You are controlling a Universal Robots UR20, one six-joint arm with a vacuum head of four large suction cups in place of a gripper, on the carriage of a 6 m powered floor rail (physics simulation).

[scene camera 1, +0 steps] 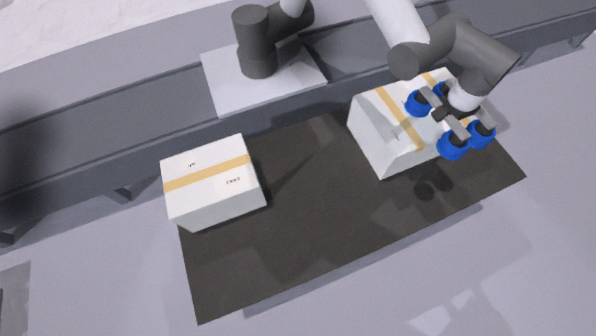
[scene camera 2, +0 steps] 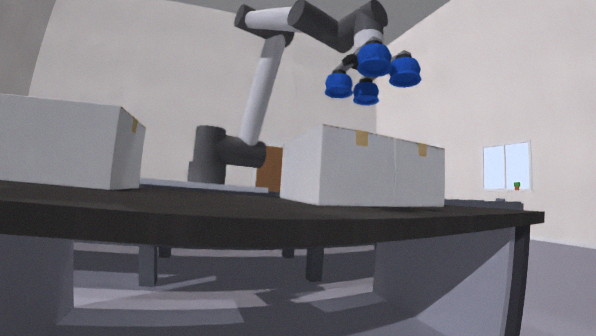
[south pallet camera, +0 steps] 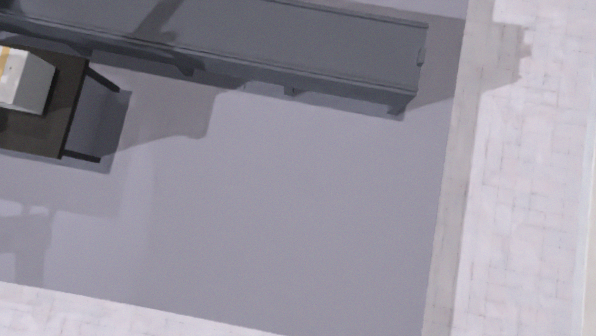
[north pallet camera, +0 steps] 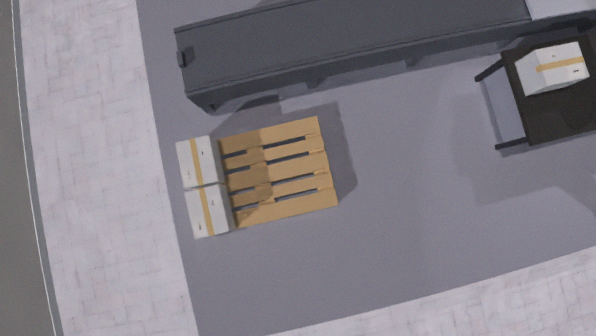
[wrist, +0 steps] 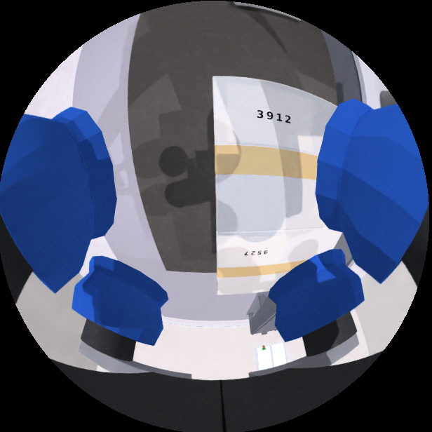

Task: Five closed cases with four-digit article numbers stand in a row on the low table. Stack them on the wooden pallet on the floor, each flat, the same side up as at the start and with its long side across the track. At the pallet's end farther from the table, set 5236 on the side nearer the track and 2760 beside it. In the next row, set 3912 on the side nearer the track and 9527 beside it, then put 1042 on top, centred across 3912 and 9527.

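My suction gripper is open and empty, hanging above the two right-hand cases and partly past their front edges. Case 3912 and case 9527 stand side by side on the low table; the head partly covers them in scene camera 1. Another taped case stands at the table's left; its number is blurred. Two cases lie flat across the far end of the pallet, numbers unreadable.
The rail runs behind the table, carrying the arm's carriage plate. Table legs stand out at both ends. The pallet's slats are bare on the table side of its two cases.
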